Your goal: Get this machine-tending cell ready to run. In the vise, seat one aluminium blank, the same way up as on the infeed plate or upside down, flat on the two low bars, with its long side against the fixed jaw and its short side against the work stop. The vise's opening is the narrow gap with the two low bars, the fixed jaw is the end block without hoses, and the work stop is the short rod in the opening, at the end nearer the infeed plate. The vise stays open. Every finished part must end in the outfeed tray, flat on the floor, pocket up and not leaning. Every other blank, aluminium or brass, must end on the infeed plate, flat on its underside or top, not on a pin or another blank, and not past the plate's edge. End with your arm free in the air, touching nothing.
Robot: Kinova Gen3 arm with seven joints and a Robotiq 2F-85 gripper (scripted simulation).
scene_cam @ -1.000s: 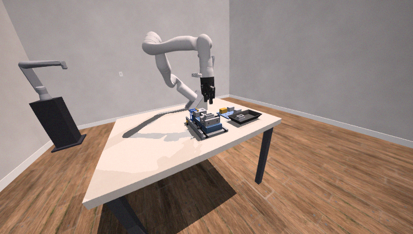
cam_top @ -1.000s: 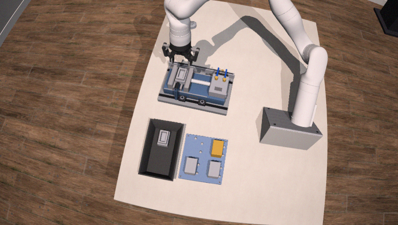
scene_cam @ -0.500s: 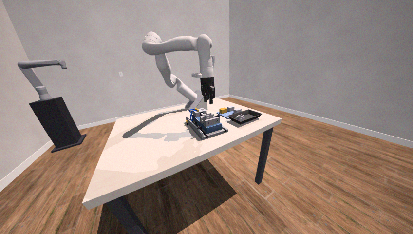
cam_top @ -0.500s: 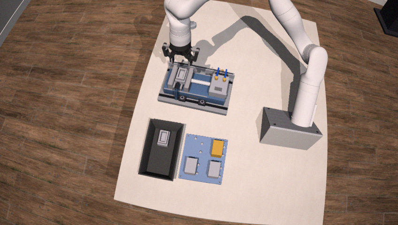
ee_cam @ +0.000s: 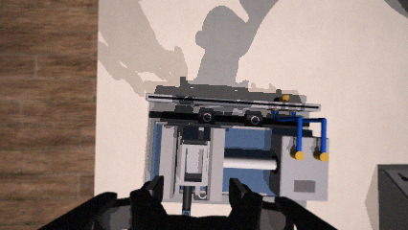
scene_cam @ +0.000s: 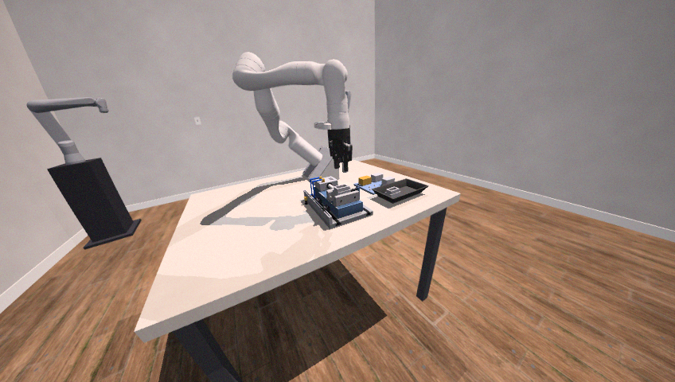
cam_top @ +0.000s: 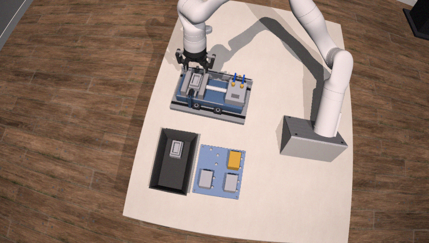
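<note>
Right now the white rod is 110 mm below my hand, 80 mm behind it and 10 mm to the left of it. The rest, counted from my hand: hose block: 150 mm behind, 110 mm below, 20 mm to the left; then blue vise: 150 mm below, 60 mm behind, 10 mm to the left; then brass blank: 280 mm to the left, 170 mm below, 160 mm behind.
</note>
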